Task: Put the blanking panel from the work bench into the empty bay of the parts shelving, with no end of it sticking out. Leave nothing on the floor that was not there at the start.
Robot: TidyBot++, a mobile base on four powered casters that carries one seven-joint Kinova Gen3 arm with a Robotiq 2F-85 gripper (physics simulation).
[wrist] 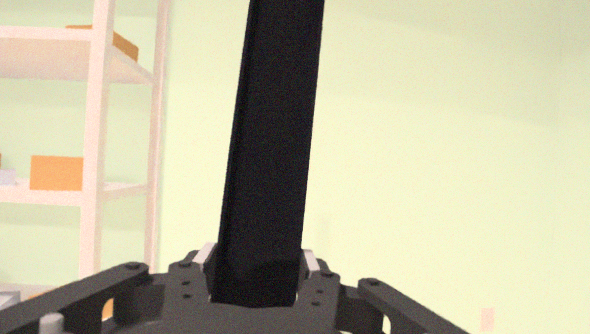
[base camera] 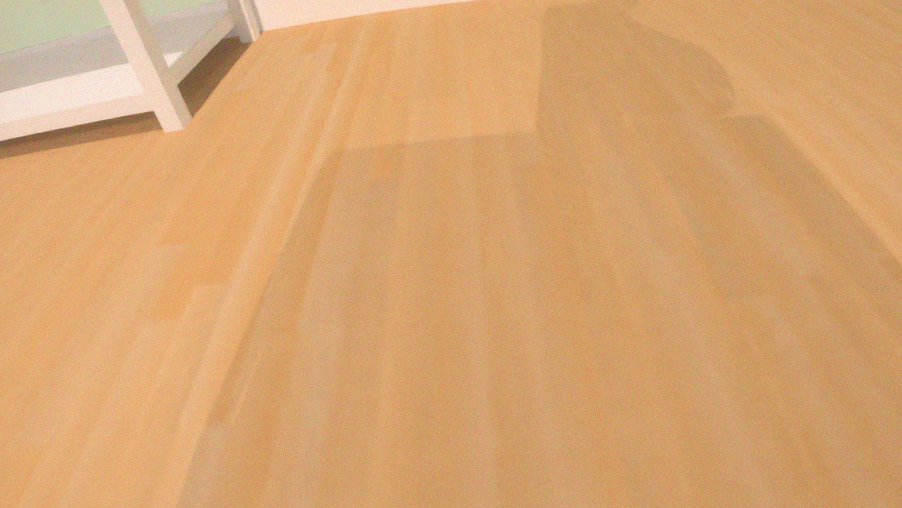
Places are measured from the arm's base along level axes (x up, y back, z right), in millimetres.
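Pixels of known places: gripper, fingertip midpoint: (wrist: pixel 258 262).
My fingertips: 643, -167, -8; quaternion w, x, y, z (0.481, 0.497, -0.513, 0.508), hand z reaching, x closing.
Behind a point stands the place of what it marks, as x, y, z.
The black blanking panel (wrist: pixel 275 140) {713, -176, -1} stands up from my gripper (wrist: pixel 258 262) {643, -167, -8} in the wrist view, tilted slightly to the right, with its upper end cut off by the top of the frame. My gripper is shut on the panel's lower part, a pale pad on each side. The white parts shelving (wrist: pixel 94 125) {785, -834, -504} (base camera: pixel 135 56) {-258, -834, -514} shows at the left of the wrist view, left of the panel and behind it. Its lowest board and a front leg show at the upper left of the base view. I cannot tell which bay is empty.
An orange box (wrist: pixel 56 173) {644, -893, -646} stands on a middle shelf beside the shelving's front post. Another orange box (wrist: pixel 125 46) {1123, -1143, -594} sits on the shelf above. A pale green wall (wrist: pixel 450 150) {815, -1342, 817} stands behind. Shadows fall across the wooden floor (base camera: pixel 441 315) {-397, -387, -39}.
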